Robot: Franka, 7 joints.
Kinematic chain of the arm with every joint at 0, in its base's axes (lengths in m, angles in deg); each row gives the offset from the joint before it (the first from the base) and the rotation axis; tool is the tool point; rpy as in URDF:
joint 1: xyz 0 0 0.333 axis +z
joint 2: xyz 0 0 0 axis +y
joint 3: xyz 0 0 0.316 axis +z
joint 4: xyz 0.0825 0 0 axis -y
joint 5: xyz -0.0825 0 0.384 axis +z
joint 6: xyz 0 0 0 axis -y
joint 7: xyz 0.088 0 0 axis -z
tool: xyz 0 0 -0.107 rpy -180 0 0
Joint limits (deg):
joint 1: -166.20..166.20
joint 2: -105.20..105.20
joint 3: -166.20..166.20
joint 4: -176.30..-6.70
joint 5: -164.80..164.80
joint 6: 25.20..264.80
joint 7: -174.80..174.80
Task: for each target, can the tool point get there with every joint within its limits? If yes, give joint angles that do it. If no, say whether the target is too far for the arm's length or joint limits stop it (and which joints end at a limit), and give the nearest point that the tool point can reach.
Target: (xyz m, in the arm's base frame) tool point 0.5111 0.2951 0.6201
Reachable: yes | joints 8.37 23.16 11.56 -81.20 -78.83 238.19 115.29
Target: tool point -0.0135 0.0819 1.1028
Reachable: yes | joints 8.12 20.67 137.72 -29.59 73.69 73.37 88.02
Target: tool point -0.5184 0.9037 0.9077
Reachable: no: too far | nearest point -0.3738 0.6516 0.7474 | short by 0.332 m
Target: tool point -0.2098 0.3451 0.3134
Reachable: yes | joints 37.26 63.37 78.75 -126.41 18.93 68.57 -97.15
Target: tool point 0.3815 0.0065 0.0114
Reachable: yes | joints 48.30 54.38 -43.62 -135.33 -88.19 176.48 91.34
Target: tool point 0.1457 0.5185 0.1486
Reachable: yes | joints 137.50 55.41 -59.87 -122.81 46.80 135.31 -114.27
